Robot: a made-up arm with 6 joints.
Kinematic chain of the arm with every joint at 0, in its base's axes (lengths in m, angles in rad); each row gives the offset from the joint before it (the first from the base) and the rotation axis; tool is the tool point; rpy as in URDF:
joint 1: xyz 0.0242 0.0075 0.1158 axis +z
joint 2: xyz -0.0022 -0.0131 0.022 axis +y
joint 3: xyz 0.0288 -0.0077 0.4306 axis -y
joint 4: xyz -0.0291 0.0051 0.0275 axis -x
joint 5: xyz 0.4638 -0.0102 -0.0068 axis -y
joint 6: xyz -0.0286 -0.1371 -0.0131 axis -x
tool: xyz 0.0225 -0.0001 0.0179 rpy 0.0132 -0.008 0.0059
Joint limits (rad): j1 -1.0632..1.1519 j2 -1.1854..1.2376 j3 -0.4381..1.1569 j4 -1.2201..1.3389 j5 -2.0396..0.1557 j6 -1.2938..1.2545
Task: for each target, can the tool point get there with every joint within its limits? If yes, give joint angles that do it. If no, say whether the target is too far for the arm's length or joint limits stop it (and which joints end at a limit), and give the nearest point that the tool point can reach.
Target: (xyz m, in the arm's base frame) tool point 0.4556 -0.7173 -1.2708
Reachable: no: too far | nearest point 0.3040 -0.4626 -0.2051 | short by 1.106 m
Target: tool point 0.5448 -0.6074 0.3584
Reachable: yes | joints -0.6502 0.8914 0.7373 0.0810 -1.5296 -0.7151
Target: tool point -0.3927 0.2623 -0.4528
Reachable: no: joint limits stop it (at a limit: joint 1, joint 2, joint 3, joint 4, joint 5, joint 6) | nearest point 0.1762 0.2350 -0.1656 | short by 0.638 m
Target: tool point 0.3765 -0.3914 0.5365
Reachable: yes | joints -0.6282 0.1152 -0.2037 0.7382 -1.0701 0.9655
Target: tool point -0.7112 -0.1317 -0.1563
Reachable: no: joint limits stop it (at a limit: joint 2, joint 3, joint 4, joint 6) | nearest point -0.7836 -0.1454 0.5007 | short by 0.661 m
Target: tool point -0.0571 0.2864 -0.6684
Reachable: no: joint limits stop it (at a limit: joint 1, joint 2, joint 4, joint 5) | nearest point 0.2125 0.2748 -0.1948 | short by 0.545 m
